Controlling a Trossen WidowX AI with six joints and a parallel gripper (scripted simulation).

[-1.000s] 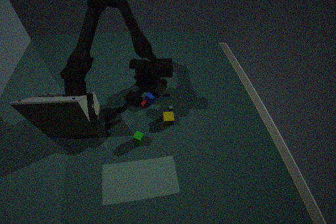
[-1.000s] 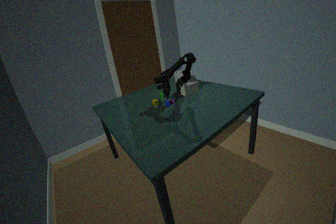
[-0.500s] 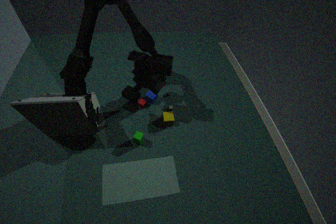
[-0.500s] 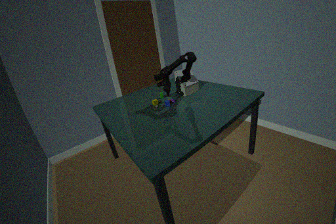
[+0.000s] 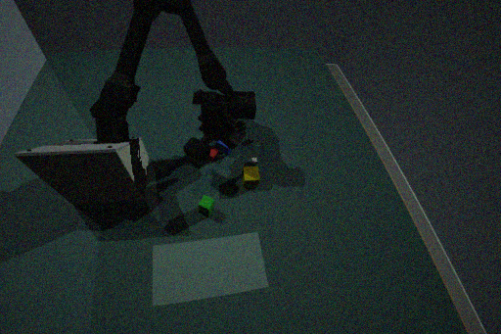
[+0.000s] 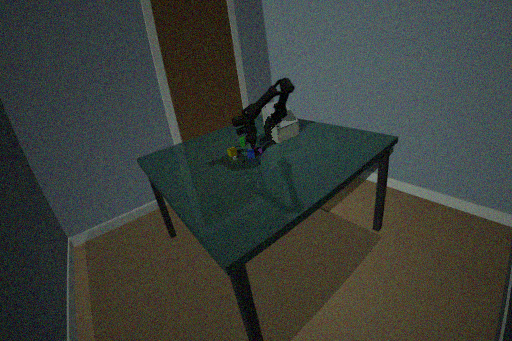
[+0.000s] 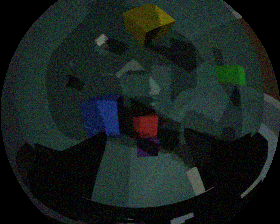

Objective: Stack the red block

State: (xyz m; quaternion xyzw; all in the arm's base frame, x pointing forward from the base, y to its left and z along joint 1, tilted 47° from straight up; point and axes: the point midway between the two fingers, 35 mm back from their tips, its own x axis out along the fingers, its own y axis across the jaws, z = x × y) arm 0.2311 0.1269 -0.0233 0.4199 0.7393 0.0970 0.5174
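The red block is 30 mm below my gripper tip. Also, from my gripper tip: blue block 40 mm ahead, 30 mm to the left, 30 mm below; purple block 30 mm behind, 20 mm to the left, 30 mm below.
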